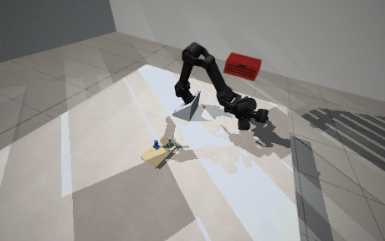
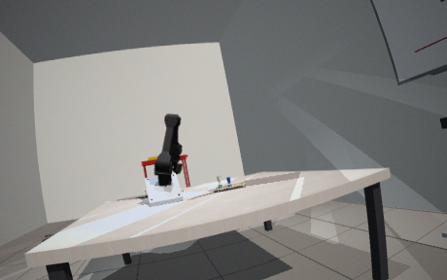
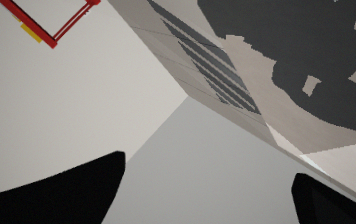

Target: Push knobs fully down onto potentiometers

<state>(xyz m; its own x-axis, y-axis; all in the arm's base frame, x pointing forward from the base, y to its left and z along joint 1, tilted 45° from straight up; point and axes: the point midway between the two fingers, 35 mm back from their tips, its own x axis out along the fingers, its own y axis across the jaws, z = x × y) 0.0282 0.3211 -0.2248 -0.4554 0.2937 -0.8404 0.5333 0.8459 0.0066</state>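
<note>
My gripper tip is now 400 mm to the left of the grey knob, 280 mm short of it and 100 mm above it. Also, from my gripper tip: blue knob (450 mm to the right, 320 mm ahead, 110 mm below).
</note>
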